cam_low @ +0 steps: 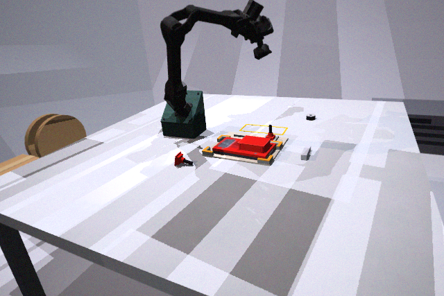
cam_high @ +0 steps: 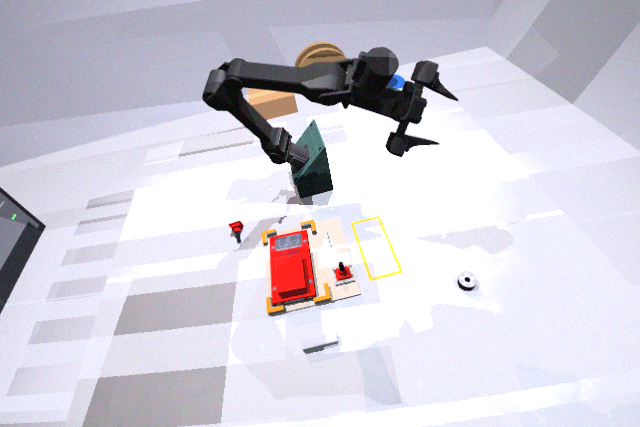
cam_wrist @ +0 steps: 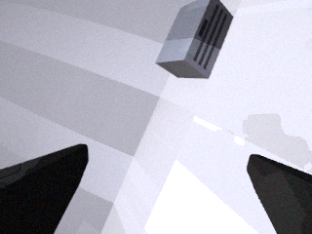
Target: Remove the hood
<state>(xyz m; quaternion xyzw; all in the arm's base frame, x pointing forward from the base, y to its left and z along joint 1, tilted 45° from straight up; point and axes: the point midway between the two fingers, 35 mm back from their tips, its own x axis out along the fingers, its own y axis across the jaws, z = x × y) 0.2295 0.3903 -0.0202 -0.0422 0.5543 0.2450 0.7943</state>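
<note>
The red hood lies 9 cm ahead of my gripper tip, 40 cm to the right of it and 29 cm below it. The rest, counted from my gripper tip: grey bar (26 cm ahead, 35 cm to the right, 32 cm below); black ring (19 cm ahead, 1 cm to the left, 33 cm below).
</note>
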